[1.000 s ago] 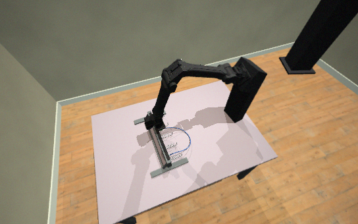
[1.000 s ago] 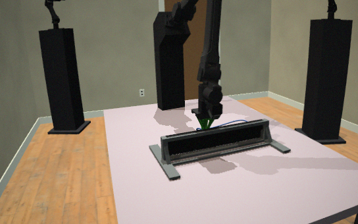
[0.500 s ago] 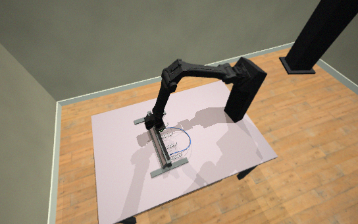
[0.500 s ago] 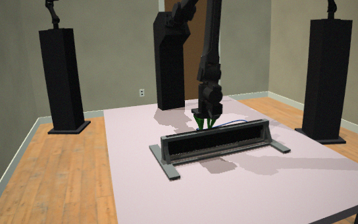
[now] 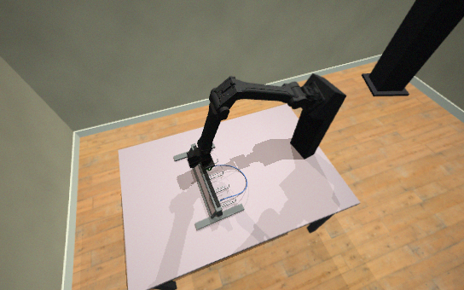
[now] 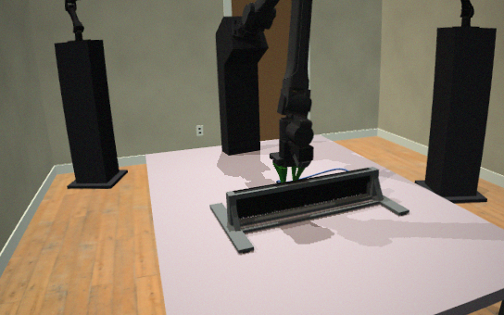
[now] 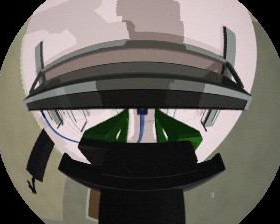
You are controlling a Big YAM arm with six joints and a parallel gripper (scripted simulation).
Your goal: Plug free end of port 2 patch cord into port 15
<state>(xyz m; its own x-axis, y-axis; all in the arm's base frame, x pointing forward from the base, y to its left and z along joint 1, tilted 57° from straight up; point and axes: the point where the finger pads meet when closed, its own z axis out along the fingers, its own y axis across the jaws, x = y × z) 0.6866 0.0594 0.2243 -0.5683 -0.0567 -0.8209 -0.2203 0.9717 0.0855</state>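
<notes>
The plug lies 20 mm ahead of my hand and 10 mm to the left of it.
</notes>
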